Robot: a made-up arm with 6 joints.
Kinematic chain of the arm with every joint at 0, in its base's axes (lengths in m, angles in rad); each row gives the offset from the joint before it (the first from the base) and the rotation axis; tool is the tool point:
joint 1: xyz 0 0 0.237 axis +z
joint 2: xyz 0 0 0 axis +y
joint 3: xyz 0 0 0.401 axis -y
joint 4: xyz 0 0 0 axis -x
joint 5: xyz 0.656 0 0 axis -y
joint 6: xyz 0 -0.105 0 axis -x
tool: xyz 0 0 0
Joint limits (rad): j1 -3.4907..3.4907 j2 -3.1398..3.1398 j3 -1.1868..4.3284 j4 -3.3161..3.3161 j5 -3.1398..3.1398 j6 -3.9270..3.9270
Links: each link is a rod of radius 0.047 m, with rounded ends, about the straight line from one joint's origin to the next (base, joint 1, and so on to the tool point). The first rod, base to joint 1, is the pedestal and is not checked.
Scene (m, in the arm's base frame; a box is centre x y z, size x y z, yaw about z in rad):
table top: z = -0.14
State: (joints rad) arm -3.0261 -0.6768 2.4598 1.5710 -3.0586 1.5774
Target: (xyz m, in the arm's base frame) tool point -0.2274 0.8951 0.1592
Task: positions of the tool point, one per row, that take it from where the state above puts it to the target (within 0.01 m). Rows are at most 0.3 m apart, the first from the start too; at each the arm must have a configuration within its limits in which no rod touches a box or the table.
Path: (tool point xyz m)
1: 0.8444 0.3565 0.3999
2: 0.7156 0.5829 0.3518
3: 0.5258 0.7632 0.3036
4: 0.2913 0.8813 0.2552
5: 0.0327 0.9265 0.2070
6: -0.2274 0.8951 0.1592

